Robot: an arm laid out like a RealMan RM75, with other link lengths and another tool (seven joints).
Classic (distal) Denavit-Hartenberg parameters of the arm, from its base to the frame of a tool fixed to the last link. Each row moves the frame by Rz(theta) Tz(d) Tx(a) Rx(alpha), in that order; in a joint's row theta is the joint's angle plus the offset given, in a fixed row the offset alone. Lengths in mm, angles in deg.
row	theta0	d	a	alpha
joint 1	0	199.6	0	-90
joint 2	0	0	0	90
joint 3	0	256	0	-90
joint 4	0	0	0	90
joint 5	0	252	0	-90
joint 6	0	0	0	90
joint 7	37.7	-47.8	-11.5	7.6
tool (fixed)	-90	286.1	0	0
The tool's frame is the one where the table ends.
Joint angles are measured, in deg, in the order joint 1, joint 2, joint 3, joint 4, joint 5, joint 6, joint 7. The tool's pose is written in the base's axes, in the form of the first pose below.
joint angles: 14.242, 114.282, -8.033, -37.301, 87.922, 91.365, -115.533
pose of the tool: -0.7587 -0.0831 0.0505 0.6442 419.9 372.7 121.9
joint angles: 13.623, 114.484, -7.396, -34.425, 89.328, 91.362, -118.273
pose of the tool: -0.7483 -0.0751 0.0522 0.6571 426.4 366.5 116.2
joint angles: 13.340, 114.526, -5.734, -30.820, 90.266, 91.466, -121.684
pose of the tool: -0.7346 -0.0662 0.0522 0.6732 433.4 360.5 110.9
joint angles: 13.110, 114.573, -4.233, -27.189, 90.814, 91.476, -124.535
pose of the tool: -0.7244 -0.0538 0.0542 0.6852 439.7 355.3 102.6
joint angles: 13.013, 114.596, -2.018, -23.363, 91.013, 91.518, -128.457
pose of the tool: -0.7109 -0.0456 0.0499 0.7001 445.6 350.1 95.5
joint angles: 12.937, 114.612, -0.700, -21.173, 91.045, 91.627, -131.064
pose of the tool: -0.7027 -0.0434 0.0453 0.7087 448.2 347.0 91.4
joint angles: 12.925, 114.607, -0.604, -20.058, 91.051, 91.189, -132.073
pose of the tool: -0.7025 -0.0395 0.0429 0.7093 450.1 346.9 86.8
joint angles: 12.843, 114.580, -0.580, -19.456, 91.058, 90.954, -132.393
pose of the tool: -0.7028 -0.0358 0.0424 0.7092 451.5 346.2 84.3
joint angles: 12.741, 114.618, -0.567, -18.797, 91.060, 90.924, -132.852
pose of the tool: -0.7030 -0.0335 0.0429 0.7091 452.1 345.3 81.1
